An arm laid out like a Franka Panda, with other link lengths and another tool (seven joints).
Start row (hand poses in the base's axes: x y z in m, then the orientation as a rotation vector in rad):
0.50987, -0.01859, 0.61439, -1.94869, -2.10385, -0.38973
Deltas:
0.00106, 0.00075, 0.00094, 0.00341, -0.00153, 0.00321
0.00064, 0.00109, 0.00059, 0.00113, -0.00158, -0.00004
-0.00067, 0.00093, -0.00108, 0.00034, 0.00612, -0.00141
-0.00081, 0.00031, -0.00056, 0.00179, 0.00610, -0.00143
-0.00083, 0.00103, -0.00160, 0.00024, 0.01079, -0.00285
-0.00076, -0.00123, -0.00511, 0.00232, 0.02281, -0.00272
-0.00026, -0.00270, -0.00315, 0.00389, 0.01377, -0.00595
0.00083, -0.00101, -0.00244, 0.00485, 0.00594, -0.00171
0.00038, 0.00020, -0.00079, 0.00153, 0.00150, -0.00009
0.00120, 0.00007, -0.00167, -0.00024, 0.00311, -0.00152
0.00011, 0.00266, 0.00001, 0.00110, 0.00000, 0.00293
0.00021, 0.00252, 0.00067, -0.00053, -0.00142, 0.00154
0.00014, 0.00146, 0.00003, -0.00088, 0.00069, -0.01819
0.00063, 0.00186, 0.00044, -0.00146, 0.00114, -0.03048
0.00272, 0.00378, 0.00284, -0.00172, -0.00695, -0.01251
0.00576, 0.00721, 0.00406, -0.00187, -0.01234, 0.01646
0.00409, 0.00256, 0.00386, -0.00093, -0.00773, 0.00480
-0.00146, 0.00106, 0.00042, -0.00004, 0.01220, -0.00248
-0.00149, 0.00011, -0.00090, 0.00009, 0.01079, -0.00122
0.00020, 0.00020, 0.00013, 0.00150, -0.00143, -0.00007
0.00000, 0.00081, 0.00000, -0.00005, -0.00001, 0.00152
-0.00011, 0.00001, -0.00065, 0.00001, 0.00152, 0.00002
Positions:
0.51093, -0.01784, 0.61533, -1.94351, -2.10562, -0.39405
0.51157, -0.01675, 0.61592, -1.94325, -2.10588, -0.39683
0.51090, -0.01582, 0.61484, -1.94341, -2.10066, -0.39100
0.51009, -0.01551, 0.61428, -1.94278, -2.09457, -0.38662
0.50926, -0.01448, 0.61268, -1.94361, -2.08523, -0.37611
0.50850, -0.01571, 0.60757, -1.94050, -2.06733, -0.35509
0.50824, -0.01841, 0.60442, -1.94184, -2.05122, -0.34581
0.50907, -0.01942, 0.60198, -1.93962, -2.04327, -0.34467
0.50945, -0.01922, 0.60119, -1.93851, -2.04140, -0.34460
0.51065, -0.01915, 0.59952, -1.93964, -2.03822, -0.34149
0.51076, -0.01649, 0.59953, -1.93582, -2.04025, -0.34186
0.51097, -0.01397, 0.60020, -1.93476, -2.04282, -0.34247
0.51111, -0.01251, 0.60023, -1.95482, -2.02643, -0.34510
0.51174, -0.01065, 0.60067, -1.98815, -1.99858, -0.34949
0.51446, -0.00687, 0.60351, -2.00399, -1.99210, -0.35812
0.52022, 0.00034, 0.60757, -1.99003, -2.01583, -0.36594
0.52431, 0.00290, 0.61143, -1.98699, -2.02544, -0.37227
0.52285, 0.00396, 0.61185, -1.98715, -2.01583, -0.35977
0.52136, 0.00407, 0.61095, -1.98612, -2.00814, -0.34866
0.52156, 0.00427, 0.61108, -1.98561, -2.00809, -0.35160
0.52156, 0.00508, 0.61108, -1.98401, -2.00953, -0.35122
0.52145, 0.00509, 0.61043, -1.98366, -2.00862, -0.34961

